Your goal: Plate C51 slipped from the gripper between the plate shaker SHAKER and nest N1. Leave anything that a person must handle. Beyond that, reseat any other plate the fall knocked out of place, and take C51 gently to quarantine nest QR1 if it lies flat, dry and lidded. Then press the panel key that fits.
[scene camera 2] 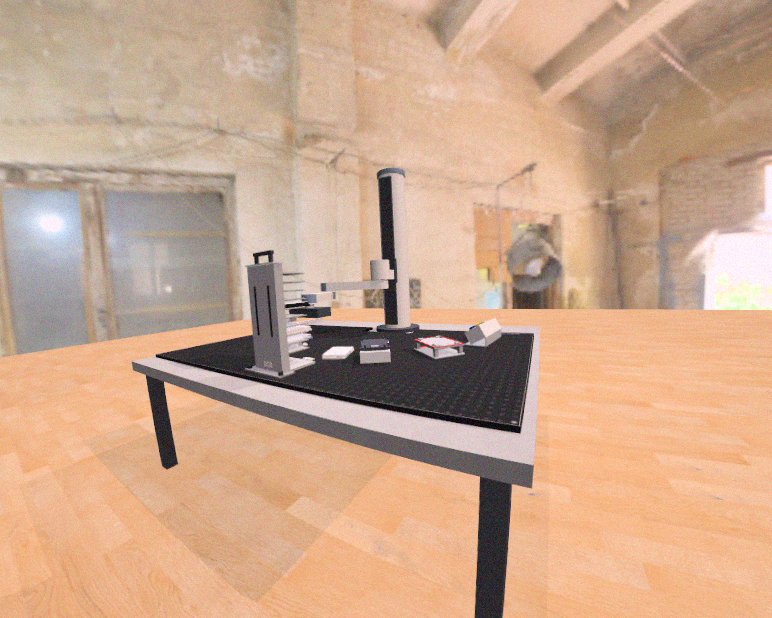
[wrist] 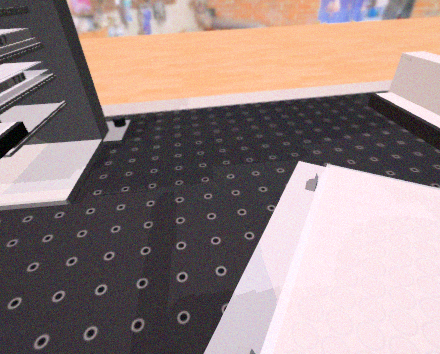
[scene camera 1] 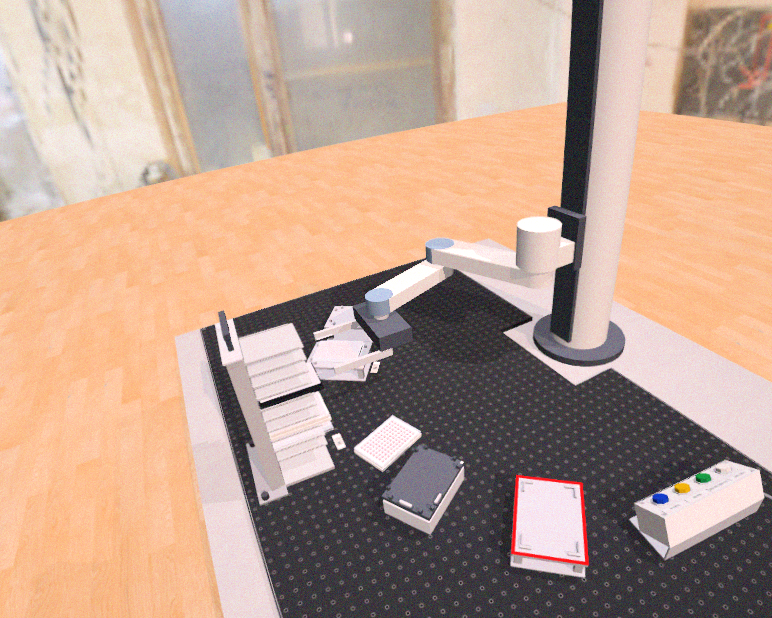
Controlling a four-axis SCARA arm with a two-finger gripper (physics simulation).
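Pixels of known places: gripper, fingertip midpoint: [wrist: 203, 92] [scene camera 1: 324, 352]; arm's base, link origin: [scene camera 2: 397, 329] [scene camera 1: 577, 339].
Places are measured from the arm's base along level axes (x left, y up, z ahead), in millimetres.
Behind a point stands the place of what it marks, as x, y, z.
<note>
A white plate with pinkish wells [scene camera 1: 388, 442] @(80, 29, 642) [scene camera 2: 338, 352] @(93, 29, 667) lies flat on the mat beside the dark-topped shaker [scene camera 1: 426, 480] @(239, 68, 636) [scene camera 2: 375, 353] @(270, 48, 698); its label cannot be read, and lid and dryness cannot be told. My gripper [scene camera 1: 325, 352] @(-185, 126, 679) is open and empty, its fingers spread above a pale plate [scene camera 1: 339, 351] @(-245, 71, 624) on a low nest; this plate [wrist: 370, 260] @(-242, 71, 630) and its nest [wrist: 250, 295] @(-195, 57, 632) fill the wrist view's lower right. The fingers do not show there. The red-edged nest [scene camera 1: 585, 525] @(457, 53, 448) [scene camera 2: 419, 346] @(334, 27, 480) bears no plate. The key panel [scene camera 1: 698, 509] @(550, 85, 290) [scene camera 2: 482, 331] @(547, 72, 359) has blue, yellow, green and white keys.
A tall plate rack [scene camera 1: 247, 402] @(65, 257, 892) [scene camera 2: 267, 322] @(13, 171, 903) [wrist: 82, 65] @(-74, 100, 883) with several shelves stands left of the gripper in scene camera 1. Another pale nest [scene camera 1: 339, 314] @(-434, 67, 551) lies behind the gripper. The arm's column [scene camera 1: 605, 193] @(63, 449, 40) [scene camera 2: 400, 257] @(59, 408, 47) rises at the table's far side.
</note>
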